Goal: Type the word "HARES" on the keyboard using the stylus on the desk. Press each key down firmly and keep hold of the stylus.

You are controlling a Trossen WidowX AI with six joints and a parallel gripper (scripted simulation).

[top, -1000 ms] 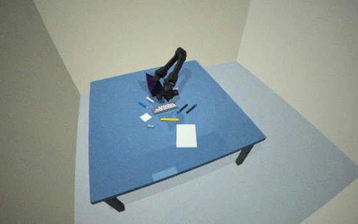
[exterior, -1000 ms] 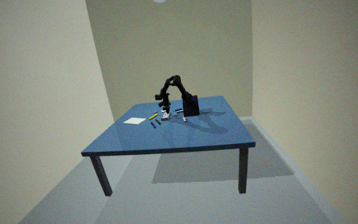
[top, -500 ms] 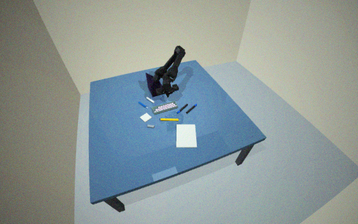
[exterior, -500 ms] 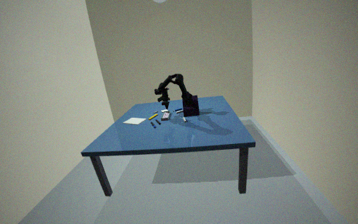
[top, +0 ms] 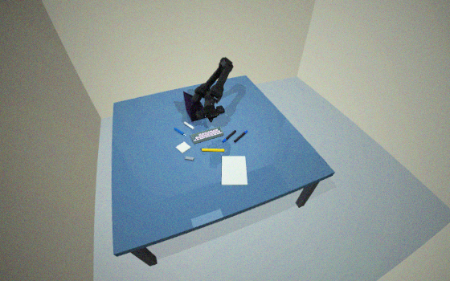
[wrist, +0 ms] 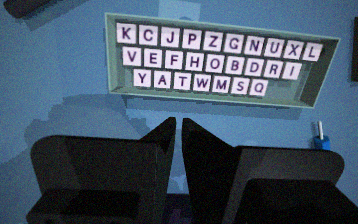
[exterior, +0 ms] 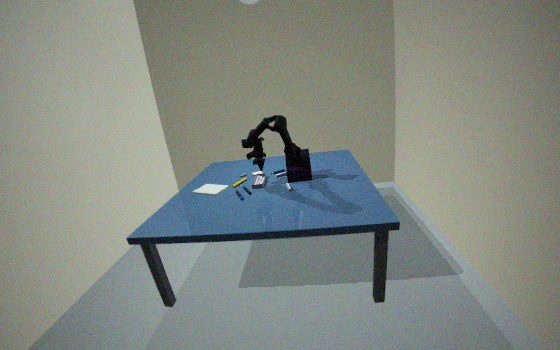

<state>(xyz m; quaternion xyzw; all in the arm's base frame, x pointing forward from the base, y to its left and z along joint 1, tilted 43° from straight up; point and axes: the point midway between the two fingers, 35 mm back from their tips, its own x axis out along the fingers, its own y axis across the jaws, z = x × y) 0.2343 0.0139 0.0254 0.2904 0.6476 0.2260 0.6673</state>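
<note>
Now: the blue stylus 200 mm to the right of my gripper tip, 90 mm below it and 80 mm behind it. From my gripper tip the other things lie so: yellow marker 170 mm ahead, 90 mm below, 70 mm to the right; then small white block 230 mm to the right, 90 mm below, 50 mm ahead; then small grey piece 230 mm to the right, 160 mm ahead, 90 mm below.
</note>
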